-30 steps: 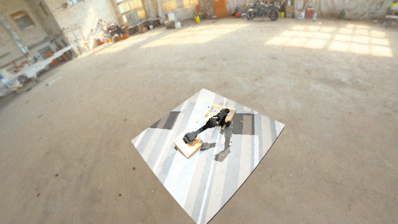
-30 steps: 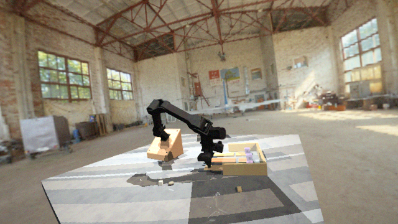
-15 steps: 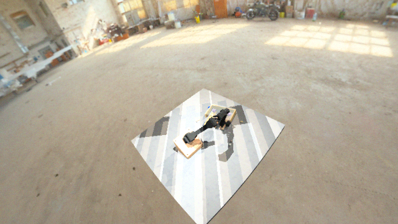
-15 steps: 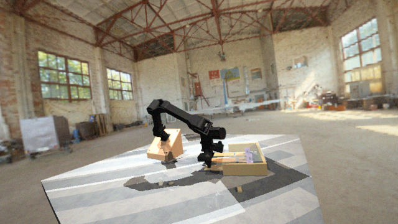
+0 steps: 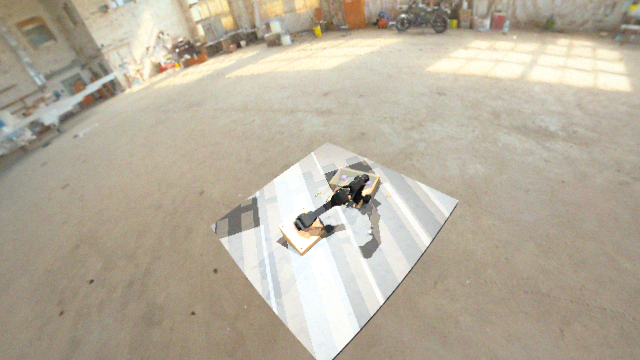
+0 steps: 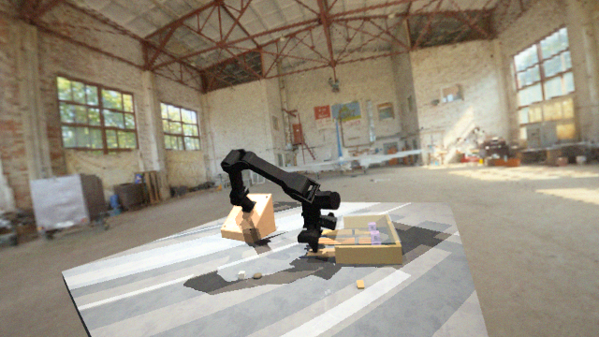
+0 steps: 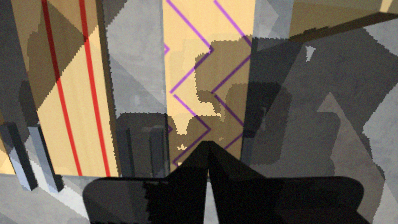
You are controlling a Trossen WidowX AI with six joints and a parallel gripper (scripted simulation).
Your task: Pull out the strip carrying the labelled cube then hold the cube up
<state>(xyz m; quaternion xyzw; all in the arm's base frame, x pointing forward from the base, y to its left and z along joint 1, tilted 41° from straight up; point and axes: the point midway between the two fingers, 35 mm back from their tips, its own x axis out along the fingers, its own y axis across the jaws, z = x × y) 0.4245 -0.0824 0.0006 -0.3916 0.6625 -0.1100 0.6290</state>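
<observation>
My gripper tip is now 9 cm short of the zigzag strip and 4 cm to the right of it.
</observation>
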